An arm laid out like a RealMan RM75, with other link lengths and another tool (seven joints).
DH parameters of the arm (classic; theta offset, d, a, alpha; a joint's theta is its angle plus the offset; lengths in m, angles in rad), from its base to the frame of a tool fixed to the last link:
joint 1: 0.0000 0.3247 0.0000 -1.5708
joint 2: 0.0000 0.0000 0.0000 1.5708
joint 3: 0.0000 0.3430 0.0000 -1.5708
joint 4: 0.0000 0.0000 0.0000 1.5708
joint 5: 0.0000 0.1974 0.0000 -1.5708
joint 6: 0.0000 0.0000 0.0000 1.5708
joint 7: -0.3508 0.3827 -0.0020 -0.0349
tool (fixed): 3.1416 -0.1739 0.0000 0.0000
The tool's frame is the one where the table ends.
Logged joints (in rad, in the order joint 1, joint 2, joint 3, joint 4, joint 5, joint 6, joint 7), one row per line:
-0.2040, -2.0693, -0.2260, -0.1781, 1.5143, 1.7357, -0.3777
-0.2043, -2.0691, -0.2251, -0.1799, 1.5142, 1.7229, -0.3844
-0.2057, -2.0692, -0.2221, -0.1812, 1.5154, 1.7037, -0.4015
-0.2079, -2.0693, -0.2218, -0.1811, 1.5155, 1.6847, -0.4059
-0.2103, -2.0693, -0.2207, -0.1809, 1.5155, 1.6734, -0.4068
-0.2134, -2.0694, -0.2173, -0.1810, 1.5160, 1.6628, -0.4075
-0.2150, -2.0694, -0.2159, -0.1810, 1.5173, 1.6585, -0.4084
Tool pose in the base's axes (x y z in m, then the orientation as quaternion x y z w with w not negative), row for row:
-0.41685, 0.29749, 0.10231, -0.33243, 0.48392, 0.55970, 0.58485
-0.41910, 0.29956, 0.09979, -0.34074, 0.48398, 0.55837, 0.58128
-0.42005, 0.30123, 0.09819, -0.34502, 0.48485, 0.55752, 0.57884
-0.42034, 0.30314, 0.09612, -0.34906, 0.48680, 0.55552, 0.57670
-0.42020, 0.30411, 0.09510, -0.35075, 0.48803, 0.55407, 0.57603
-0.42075, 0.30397, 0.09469, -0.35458, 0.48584, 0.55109, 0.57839
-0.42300, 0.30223, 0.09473, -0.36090, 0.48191, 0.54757, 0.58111
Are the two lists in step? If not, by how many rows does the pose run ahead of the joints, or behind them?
The pose runs 2 rows ahead of the joints: the pose in row i belongs to the joints in row i + 2.
